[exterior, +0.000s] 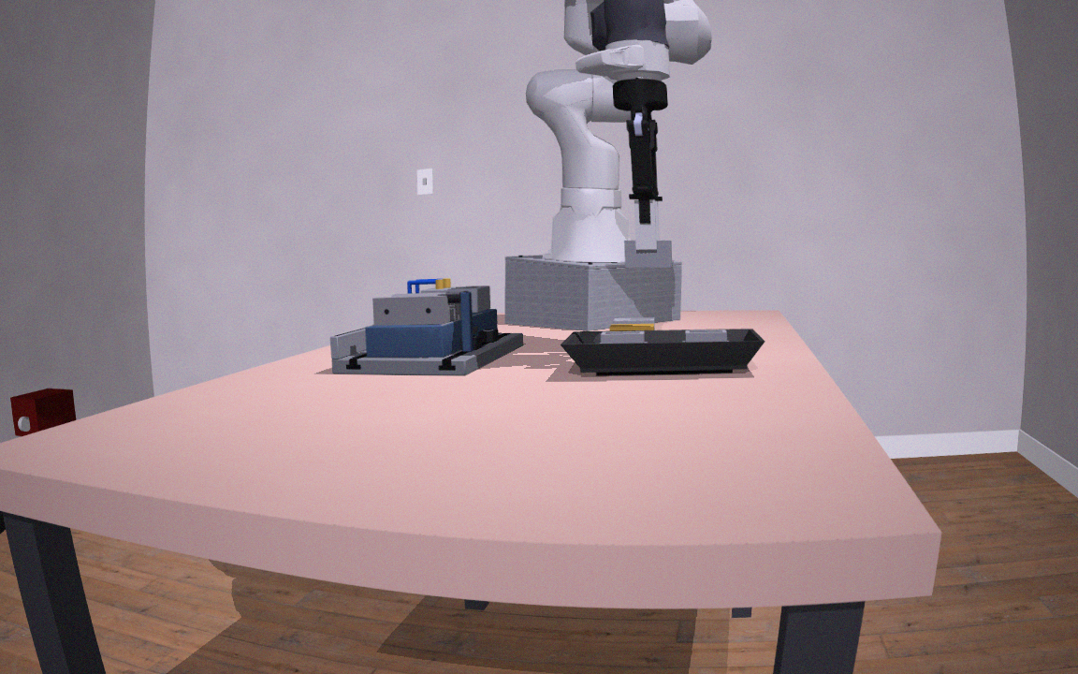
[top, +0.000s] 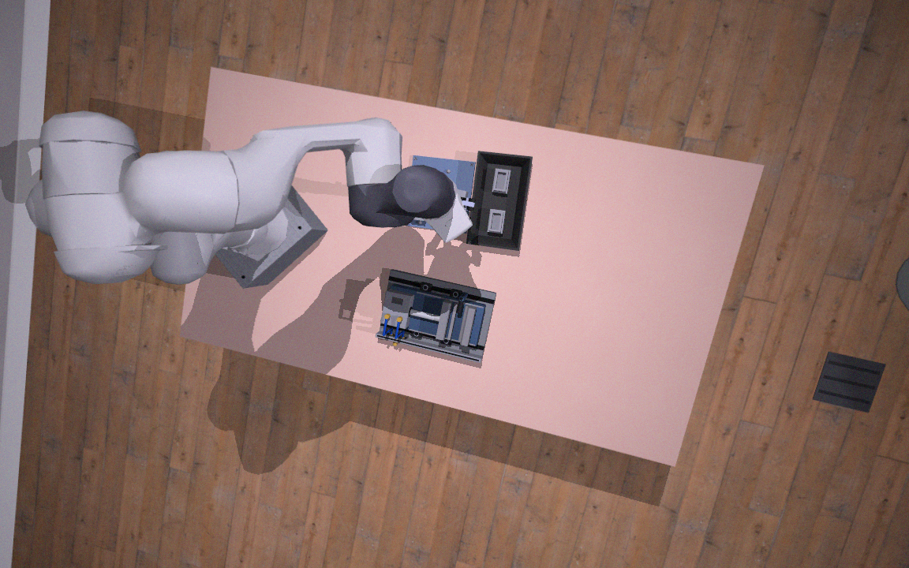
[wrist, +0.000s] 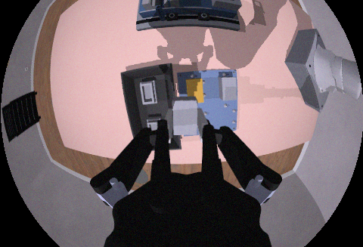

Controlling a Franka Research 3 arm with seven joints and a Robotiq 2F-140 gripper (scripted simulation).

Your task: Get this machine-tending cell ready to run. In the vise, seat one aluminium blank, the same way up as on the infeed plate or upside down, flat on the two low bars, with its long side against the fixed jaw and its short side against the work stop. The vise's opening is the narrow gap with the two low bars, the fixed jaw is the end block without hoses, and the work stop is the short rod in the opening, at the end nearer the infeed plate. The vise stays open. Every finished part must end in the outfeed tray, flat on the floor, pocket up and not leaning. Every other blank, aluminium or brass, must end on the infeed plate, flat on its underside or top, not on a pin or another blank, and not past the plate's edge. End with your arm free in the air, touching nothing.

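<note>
My hand is 2 cm past the vise, 31 cm to the left of it and 14 cm above it. From my hand the other things lie so: cylinder: 11 cm behind, 31 cm to the right, 10 cm below; then brass blank: 3 cm behind, 3 cm to the right, 15 cm below; then aluminium blank: 4 cm below.
</note>
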